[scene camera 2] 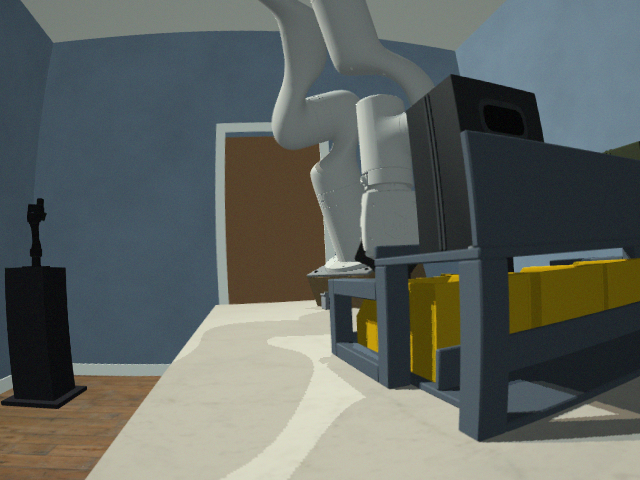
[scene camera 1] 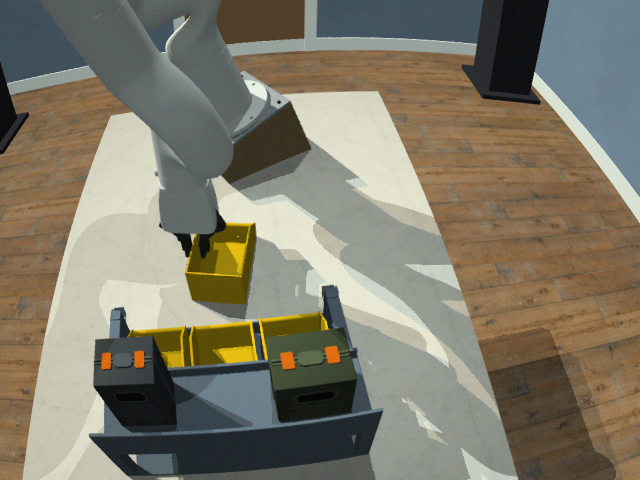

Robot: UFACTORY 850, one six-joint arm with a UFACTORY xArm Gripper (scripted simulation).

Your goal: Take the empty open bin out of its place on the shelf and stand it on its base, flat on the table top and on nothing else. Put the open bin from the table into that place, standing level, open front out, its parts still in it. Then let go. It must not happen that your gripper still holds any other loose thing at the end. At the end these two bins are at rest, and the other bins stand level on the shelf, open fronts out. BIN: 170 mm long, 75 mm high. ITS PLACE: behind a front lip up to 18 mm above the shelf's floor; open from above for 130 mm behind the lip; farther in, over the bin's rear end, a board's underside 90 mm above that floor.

Labels:
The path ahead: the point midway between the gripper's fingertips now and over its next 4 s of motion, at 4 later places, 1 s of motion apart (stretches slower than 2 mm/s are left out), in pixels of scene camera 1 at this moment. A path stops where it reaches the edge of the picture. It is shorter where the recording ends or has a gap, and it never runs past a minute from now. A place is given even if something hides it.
My gripper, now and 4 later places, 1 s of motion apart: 197,252; 193,231; 189,218; 172,234; 177,255

